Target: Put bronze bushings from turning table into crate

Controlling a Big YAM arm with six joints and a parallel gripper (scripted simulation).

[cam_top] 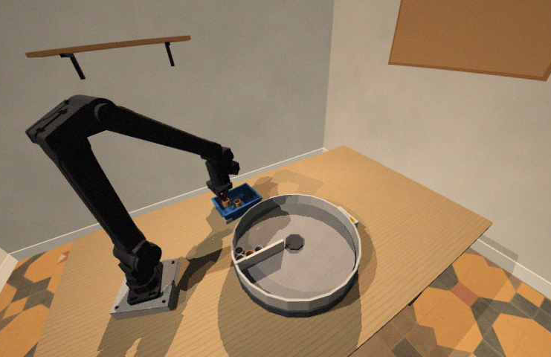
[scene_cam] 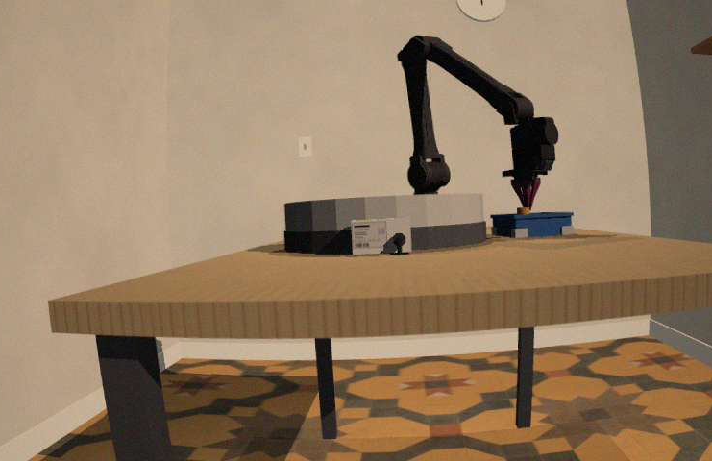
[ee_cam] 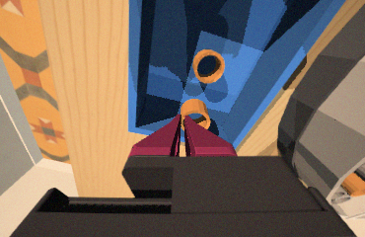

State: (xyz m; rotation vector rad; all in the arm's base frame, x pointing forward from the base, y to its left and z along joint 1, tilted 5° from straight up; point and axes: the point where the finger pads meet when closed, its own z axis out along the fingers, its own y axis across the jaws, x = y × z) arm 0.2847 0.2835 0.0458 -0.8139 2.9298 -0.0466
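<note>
Right now my hand is 50 mm short of the blue crate and 40 mm above it. Round my hand: grey turning table 200 mm ahead, 320 mm to the right, 10 mm below.
</note>
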